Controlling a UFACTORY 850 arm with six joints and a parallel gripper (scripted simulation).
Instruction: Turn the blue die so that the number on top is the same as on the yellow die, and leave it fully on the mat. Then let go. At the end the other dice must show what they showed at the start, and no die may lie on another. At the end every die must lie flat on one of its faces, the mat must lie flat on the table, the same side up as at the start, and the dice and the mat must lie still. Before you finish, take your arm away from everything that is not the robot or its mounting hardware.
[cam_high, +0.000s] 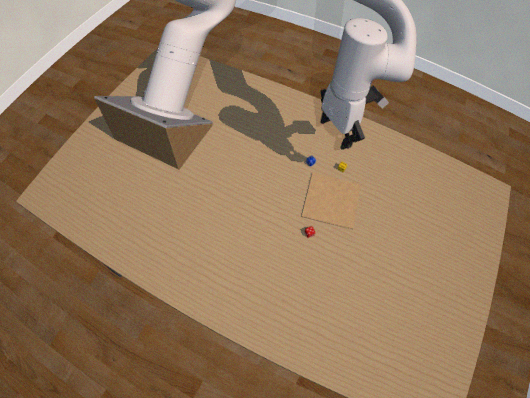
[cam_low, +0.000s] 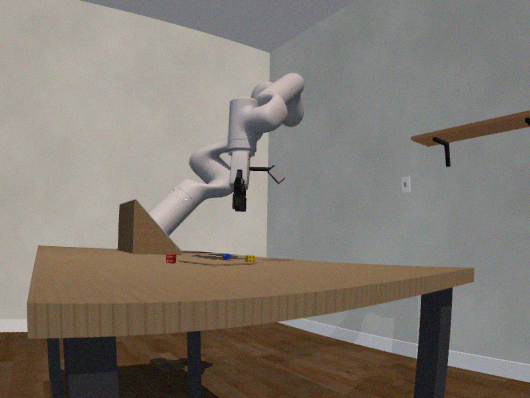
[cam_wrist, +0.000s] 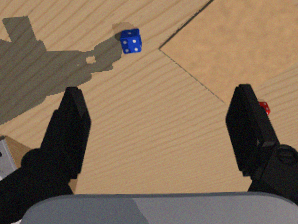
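Right now my hand is 4 cm past the blue die, 2 cm to the left of it and 14 cm above it. From my hand the other things lie so: red die 6 cm ahead, 21 cm to the right, 14 cm below; tan mat 7 cm ahead, 9 cm to the right, 15 cm below; yellow die 4 cm ahead, 2 cm to the left, 14 cm below.
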